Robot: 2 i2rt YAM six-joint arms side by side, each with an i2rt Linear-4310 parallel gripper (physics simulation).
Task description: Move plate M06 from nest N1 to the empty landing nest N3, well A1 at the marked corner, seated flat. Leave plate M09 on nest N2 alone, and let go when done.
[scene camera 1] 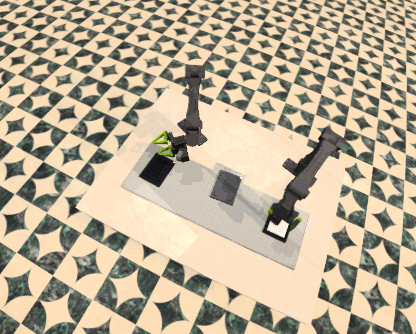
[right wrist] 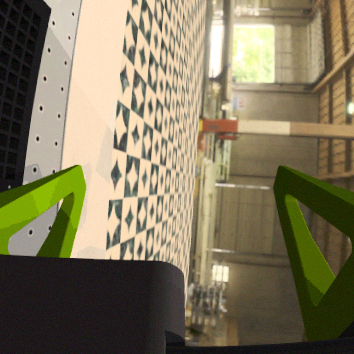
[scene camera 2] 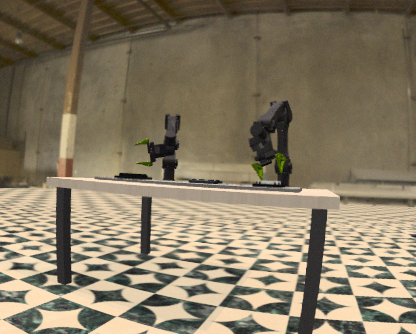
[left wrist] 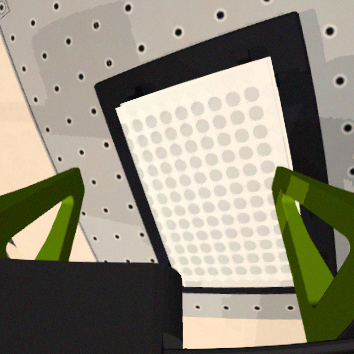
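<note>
A white well plate (scene camera 1: 278, 229) (left wrist: 210, 165) lies in a black nest (left wrist: 305, 115) at the right of scene camera 1. Its label and A1 corner cannot be read. My left gripper (scene camera 1: 284, 220) (scene camera 2: 270, 175) (left wrist: 177, 177) is open, its fingers spread low over the plate's near part, one finger overlapping the plate's right edge in the left wrist view; contact cannot be told. A dark grey, flat nest (scene camera 1: 227, 187) (scene camera 2: 205, 181) shows no plate. A black gridded plate (scene camera 1: 157, 170) (scene camera 2: 132, 176) (right wrist: 12, 75) sits at the far left. My right gripper (scene camera 1: 155, 146) (scene camera 2: 135, 154) (right wrist: 179, 175) is open and empty, above and behind the black plate.
A grey perforated board (scene camera 1: 200, 201) (left wrist: 80, 125) carries the nests on a pale table (scene camera 1: 110, 200) (scene camera 2: 200, 193). Both arms stand at the table's back side. The left arm reaches over the board's right end.
</note>
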